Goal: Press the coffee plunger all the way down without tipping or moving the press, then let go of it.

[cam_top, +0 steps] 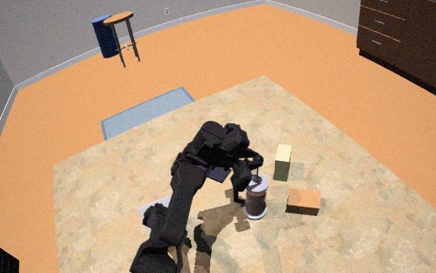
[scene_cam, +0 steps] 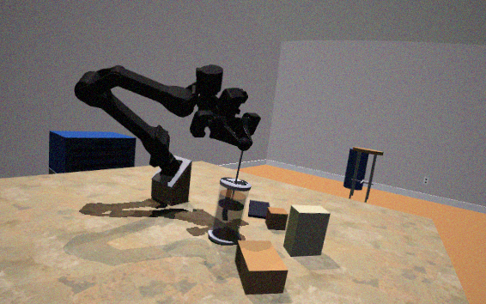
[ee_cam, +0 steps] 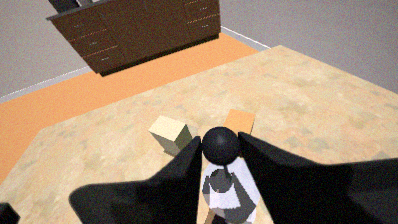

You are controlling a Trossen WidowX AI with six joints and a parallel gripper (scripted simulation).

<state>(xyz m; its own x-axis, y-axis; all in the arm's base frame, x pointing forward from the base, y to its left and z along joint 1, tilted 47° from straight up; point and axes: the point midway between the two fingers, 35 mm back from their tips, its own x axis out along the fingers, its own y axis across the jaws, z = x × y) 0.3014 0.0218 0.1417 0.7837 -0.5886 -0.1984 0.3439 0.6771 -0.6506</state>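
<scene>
Right now the coffee press is 30 mm behind my gripper tip, 10 mm to the left of it and 120 mm below it. From my gripper tip the other things lie so: small brown box: 40 mm ahead, 160 mm to the left, 210 mm below.
</scene>
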